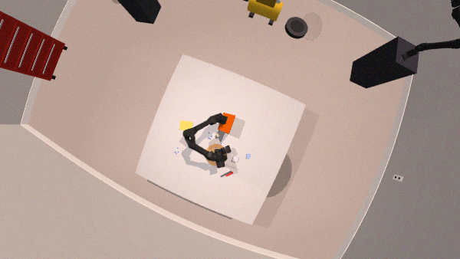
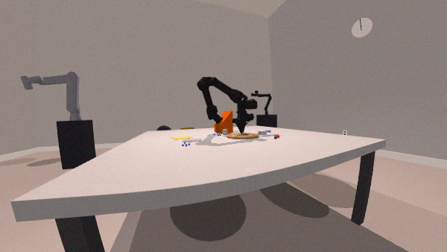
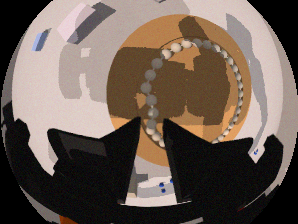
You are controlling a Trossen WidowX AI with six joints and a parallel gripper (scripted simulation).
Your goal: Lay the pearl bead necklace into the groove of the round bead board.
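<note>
Right now the round tan bead board is 5 cm ahead of my gripper tip, 3 cm to the right of it and 1 cm below it. Also, from my gripper tip: tool 19 cm ahead, 12 cm to the left, 1 cm below; white square 3 cm ahead, 15 cm to the left; pale blue cube 3 cm behind, 25 cm to the left, 1 cm below.
</note>
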